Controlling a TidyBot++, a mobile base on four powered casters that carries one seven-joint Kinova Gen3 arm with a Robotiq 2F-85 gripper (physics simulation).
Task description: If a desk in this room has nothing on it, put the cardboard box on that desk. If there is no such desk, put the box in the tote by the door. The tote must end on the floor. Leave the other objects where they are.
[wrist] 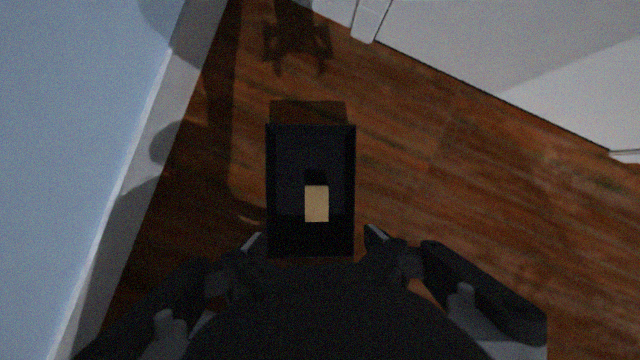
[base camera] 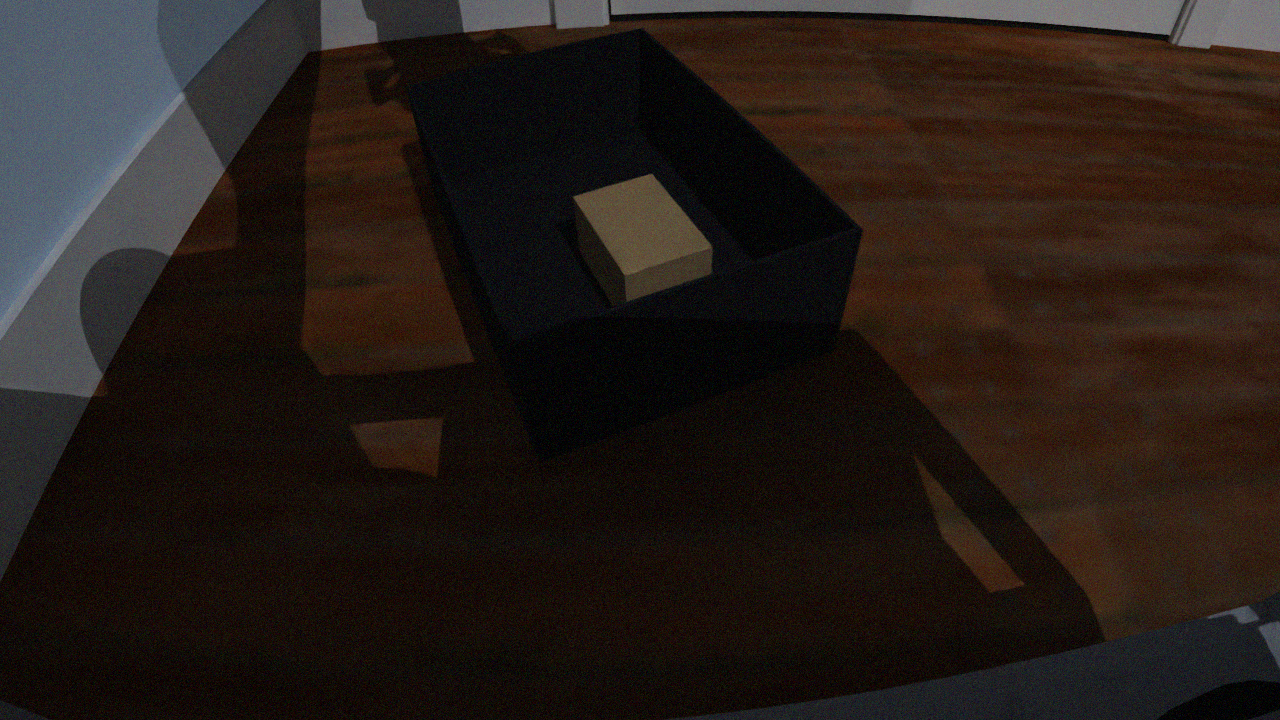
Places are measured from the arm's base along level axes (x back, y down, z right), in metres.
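Pixels of known places: gripper, fingertip midpoint: point(wrist: 315, 238).
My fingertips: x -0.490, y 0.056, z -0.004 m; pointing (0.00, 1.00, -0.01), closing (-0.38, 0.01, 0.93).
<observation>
For each thing: its top centre in the pictures, then the offset to it from my fingertips. Level surfaces: height alone.
- tan cardboard box, middle of its top: point(base camera: 639, 220) point(wrist: 316, 204) dy +0.288, dx +0.020, dz +0.016 m
- tote, middle of its top: point(base camera: 593, 138) point(wrist: 310, 192) dy +0.241, dx -0.009, dz -0.010 m
- floor, its level: dy +0.341 m
The tan cardboard box point(base camera: 642, 225) point(wrist: 316, 203) lies flat inside the dark tote, on its bottom, towards the tote's near end in the base camera view. The tote point(base camera: 689, 358) point(wrist: 311, 245) is an open dark blue-black bin and stands upright on the wooden floor. My gripper point(wrist: 315, 238) is open, with nothing between its fingers. It is high above the tote and apart from it and the box. The gripper does not show in the base camera view. No desk shows in either view.
A blue wall point(base camera: 80, 107) point(wrist: 75, 90) with a pale baseboard point(base camera: 134, 205) point(wrist: 120, 200) runs along the left. A white door point(base camera: 895, 10) point(wrist: 525, 60) is beyond the tote. Shadows of the arm fall on the floor point(base camera: 1074, 268) point(wrist: 475, 200). Part of my base shows at the lower right.
</observation>
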